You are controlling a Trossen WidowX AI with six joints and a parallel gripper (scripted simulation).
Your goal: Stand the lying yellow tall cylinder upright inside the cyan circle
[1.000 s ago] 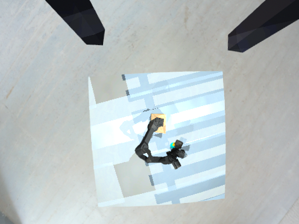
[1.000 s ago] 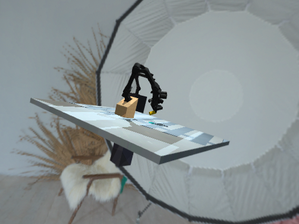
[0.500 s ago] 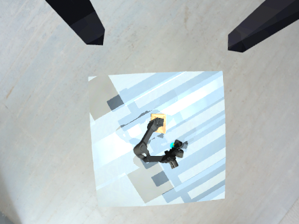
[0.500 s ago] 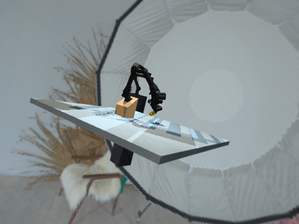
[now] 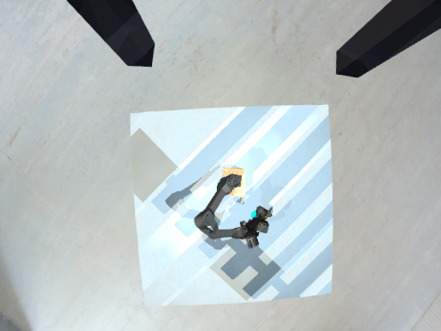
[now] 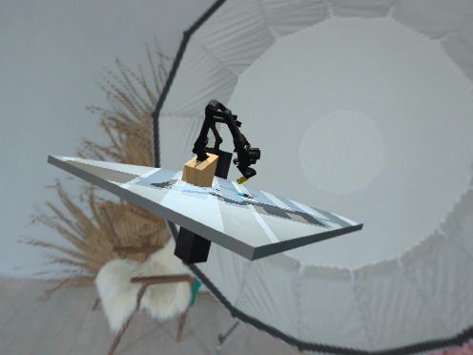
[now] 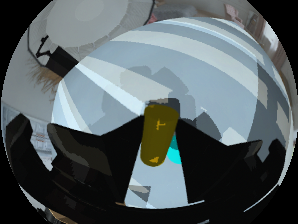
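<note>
The cyan circle is 2 cm ahead of my gripper tip, 4 cm to the right of it and 11 cm below it. Also, from my gripper tip: yellow tall cylinder: 1 cm behind, 1 cm to the right, 2 cm below.
</note>
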